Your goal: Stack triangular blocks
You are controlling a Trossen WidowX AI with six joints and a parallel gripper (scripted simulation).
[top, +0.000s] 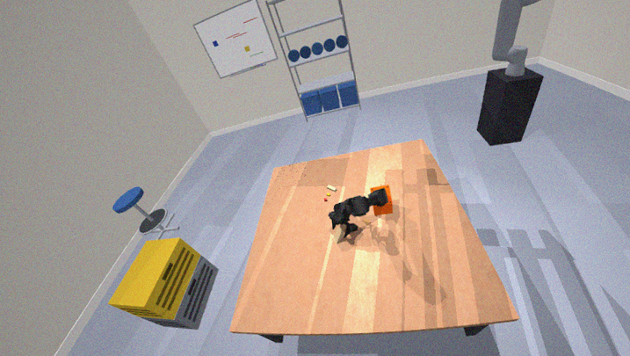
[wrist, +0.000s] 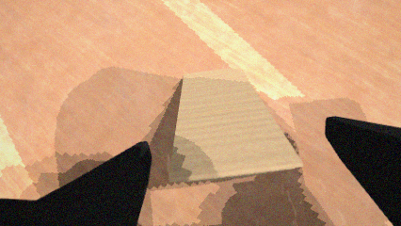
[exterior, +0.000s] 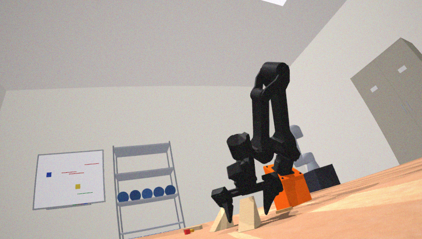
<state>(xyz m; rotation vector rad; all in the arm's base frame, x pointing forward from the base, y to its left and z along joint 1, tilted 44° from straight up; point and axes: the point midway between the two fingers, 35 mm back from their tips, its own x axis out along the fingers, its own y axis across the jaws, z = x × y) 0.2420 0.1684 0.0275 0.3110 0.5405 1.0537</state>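
The pale block lies 10 mm behind my gripper tip. Round my gripper tip: thin tan slab: 160 mm behind, 80 mm to the right, 20 mm below; then flat red piece: 110 mm behind, 250 mm to the right, 20 mm below; then small red cube: 100 mm ahead, 290 mm to the right, 10 mm below.
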